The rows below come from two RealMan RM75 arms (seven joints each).
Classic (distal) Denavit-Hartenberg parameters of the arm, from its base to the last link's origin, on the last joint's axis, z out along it. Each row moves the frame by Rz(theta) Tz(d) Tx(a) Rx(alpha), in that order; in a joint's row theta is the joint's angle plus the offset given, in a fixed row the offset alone. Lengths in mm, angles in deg.
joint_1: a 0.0, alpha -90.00, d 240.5, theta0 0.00
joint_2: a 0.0, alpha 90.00, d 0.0, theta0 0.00
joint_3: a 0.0, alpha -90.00, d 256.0, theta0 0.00
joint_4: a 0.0, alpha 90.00, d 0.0, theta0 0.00
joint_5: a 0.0, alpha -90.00, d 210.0, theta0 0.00
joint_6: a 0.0, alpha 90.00, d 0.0, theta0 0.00
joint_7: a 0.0, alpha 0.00, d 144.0, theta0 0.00
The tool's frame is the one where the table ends.
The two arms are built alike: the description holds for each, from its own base.
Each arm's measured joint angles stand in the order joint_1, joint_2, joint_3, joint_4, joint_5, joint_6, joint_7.
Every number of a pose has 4 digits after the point. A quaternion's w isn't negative.
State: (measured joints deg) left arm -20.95 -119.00 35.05 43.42 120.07 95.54 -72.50; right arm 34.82 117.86 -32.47 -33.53 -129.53 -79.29 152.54
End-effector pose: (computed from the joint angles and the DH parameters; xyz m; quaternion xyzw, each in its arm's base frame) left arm -0.3109 0.2786 0.0203 -0.9454 -0.2052 -0.2040 0.1500; right arm 0.2911 0.3510 -0.0049 -0.6122 0.7603 0.2087 0.0594
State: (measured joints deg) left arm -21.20 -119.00 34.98 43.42 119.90 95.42 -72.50; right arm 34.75 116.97 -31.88 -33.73 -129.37 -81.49 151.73
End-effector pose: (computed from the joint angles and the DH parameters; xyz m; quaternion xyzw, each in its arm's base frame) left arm -0.3096 0.2804 0.0206 -0.9452 -0.2033 -0.2053 0.1517; right arm 0.2909 0.3499 0.0029 -0.6202 0.7540 0.2100 0.0520
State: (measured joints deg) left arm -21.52 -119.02 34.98 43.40 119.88 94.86 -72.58; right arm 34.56 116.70 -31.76 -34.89 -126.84 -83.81 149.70
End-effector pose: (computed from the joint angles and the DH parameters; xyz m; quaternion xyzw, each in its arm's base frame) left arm -0.3089 0.2831 0.0206 -0.9452 -0.2027 -0.2039 0.1550; right arm 0.2839 0.3513 0.0109 -0.6373 0.7346 0.2289 0.0423
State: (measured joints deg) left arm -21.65 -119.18 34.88 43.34 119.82 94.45 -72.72; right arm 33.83 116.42 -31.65 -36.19 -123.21 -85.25 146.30
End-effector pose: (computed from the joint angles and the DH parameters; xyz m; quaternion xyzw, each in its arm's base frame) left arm -0.3085 0.2844 0.0197 -0.9442 -0.2045 -0.2047 0.1574; right arm 0.2795 0.3531 0.0214 -0.6570 0.7072 0.2575 0.0439
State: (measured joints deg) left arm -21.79 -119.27 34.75 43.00 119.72 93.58 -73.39; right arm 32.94 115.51 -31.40 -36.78 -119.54 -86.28 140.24
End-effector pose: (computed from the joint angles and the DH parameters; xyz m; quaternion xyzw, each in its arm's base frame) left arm -0.3091 0.2862 0.0185 -0.9414 -0.2132 -0.2053 0.1616; right arm 0.2794 0.3545 0.0350 -0.6875 0.6655 0.2846 0.0589
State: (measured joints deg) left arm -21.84 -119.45 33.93 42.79 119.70 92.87 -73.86; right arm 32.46 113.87 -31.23 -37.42 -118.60 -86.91 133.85
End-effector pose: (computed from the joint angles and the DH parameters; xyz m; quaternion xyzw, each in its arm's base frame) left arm -0.3106 0.2875 0.0187 -0.9373 -0.2222 -0.2081 0.1697; right arm 0.2840 0.3563 0.0509 -0.7252 0.6205 0.2854 0.0876
